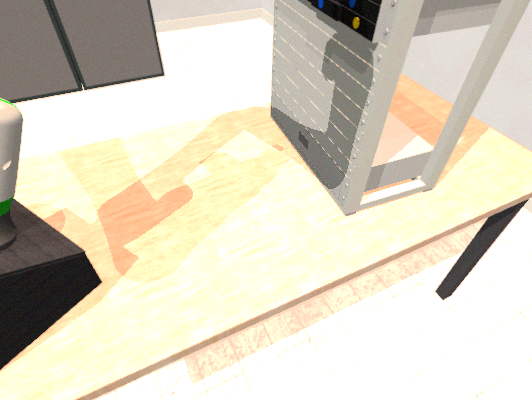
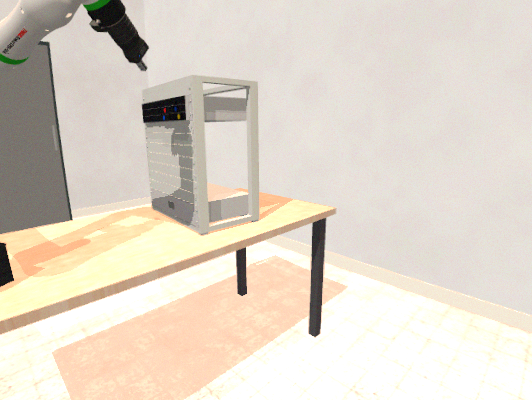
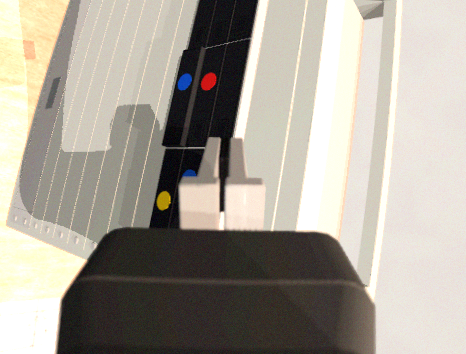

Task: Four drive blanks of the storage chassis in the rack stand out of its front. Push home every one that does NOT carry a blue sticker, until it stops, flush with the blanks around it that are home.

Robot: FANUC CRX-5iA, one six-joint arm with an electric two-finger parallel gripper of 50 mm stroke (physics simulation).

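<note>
The storage chassis (image 2: 151, 112) (image 3: 225, 25) is the black band high in the rack's front. A blue-stickered blank (image 3: 175, 110) (image 2: 164, 118) stands out, its side face showing as a grey strip. The red-stickered blank (image 3: 208, 81) (image 2: 164, 110) beside it looks level with its unstickered neighbour (image 3: 227, 90). A yellow-stickered blank (image 3: 163, 200) (image 1: 356, 22) (image 2: 178, 116) looks about flush. Another blue-stickered blank (image 3: 189, 173) (image 2: 175, 108) is partly hidden by a finger; its depth is unclear. My gripper (image 3: 224, 160) (image 2: 143, 67) is shut and empty, up in front of the rack's top, clear of it.
The grey rack (image 1: 381, 95) (image 2: 200, 165) (image 3: 280, 100) stands on the wooden table (image 1: 260, 225) (image 2: 125, 260), with light panels below the chassis and open sides framed by posts. A black pedestal (image 1: 45, 285) is at the left. A dark cabinet (image 1: 110, 40) (image 2: 30, 140) stands behind.
</note>
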